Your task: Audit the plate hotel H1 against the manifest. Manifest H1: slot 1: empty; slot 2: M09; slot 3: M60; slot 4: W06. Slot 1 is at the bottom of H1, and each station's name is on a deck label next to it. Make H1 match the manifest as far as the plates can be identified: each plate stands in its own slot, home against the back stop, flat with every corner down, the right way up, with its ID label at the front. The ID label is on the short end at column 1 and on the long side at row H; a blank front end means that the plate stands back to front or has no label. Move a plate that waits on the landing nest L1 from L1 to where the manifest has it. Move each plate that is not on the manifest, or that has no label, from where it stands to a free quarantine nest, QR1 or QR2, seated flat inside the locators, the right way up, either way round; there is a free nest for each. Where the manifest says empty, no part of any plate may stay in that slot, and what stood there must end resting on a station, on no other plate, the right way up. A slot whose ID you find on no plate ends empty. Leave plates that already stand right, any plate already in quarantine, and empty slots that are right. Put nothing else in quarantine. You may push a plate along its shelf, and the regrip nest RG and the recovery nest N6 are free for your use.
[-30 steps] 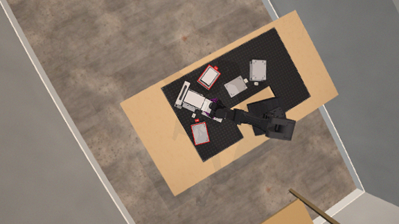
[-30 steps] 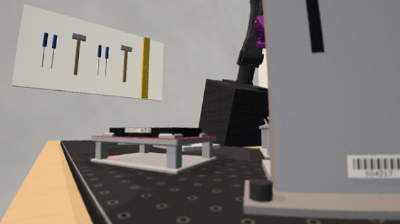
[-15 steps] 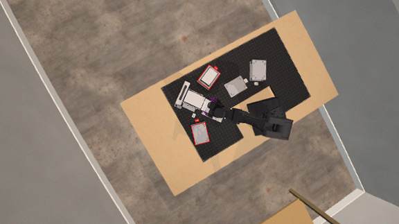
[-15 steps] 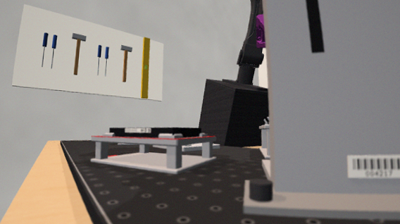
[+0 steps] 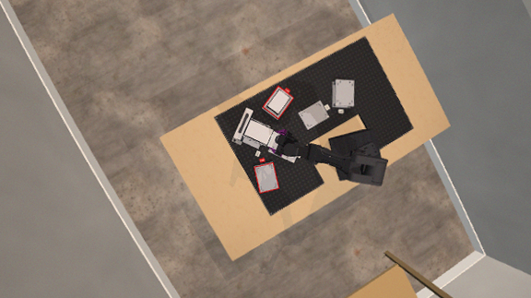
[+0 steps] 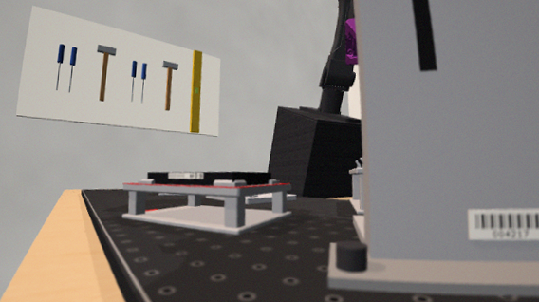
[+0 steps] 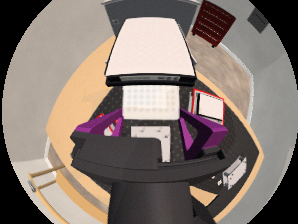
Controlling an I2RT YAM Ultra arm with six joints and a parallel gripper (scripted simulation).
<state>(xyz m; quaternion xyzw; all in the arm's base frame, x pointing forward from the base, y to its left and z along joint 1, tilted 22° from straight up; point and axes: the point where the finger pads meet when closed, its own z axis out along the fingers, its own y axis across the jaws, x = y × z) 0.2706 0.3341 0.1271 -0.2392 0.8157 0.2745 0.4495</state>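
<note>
Now: hand 4 cm to the right of the white well plate and 4 cm short of it. Round my hand: plate hotel H1 (13 cm ahead, 11 cm to the left, 5 cm below); then red-rimmed nest (19 cm behind, 17 cm below, 11 cm to the left); then black-sided plate (19 cm ahead, 16 cm below, 15 cm to the right).
</note>
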